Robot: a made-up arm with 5 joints. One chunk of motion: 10 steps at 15 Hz.
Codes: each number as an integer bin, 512 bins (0 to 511) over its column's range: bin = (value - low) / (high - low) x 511, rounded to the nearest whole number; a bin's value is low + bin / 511 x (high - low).
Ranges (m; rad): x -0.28..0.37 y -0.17..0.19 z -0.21..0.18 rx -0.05..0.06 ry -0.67..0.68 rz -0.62..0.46
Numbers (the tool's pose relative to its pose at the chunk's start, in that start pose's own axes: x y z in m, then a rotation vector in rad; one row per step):
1: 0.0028 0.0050 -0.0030 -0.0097 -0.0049 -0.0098
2: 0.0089 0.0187 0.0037 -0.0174 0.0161 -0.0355
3: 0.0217 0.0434 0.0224 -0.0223 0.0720 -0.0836
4: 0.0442 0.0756 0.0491 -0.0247 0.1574 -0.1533
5: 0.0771 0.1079 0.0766 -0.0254 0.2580 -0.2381
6: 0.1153 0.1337 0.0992 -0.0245 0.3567 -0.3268
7: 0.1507 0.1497 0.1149 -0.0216 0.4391 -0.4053
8: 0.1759 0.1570 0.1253 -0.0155 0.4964 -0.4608
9: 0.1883 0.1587 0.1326 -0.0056 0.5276 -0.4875
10: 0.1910 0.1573 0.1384 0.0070 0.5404 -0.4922
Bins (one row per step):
1: 222 248 271 187 252 289
2: 227 268 280 151 260 277
3: 237 303 305 129 281 254
4: 255 349 339 118 313 221
5: 281 394 376 114 351 181
6: 311 431 405 118 389 139
7: 339 454 426 132 420 102
8: 358 464 439 160 442 75
9: 368 467 449 206 453 63
10: 370 465 456 265 458 60

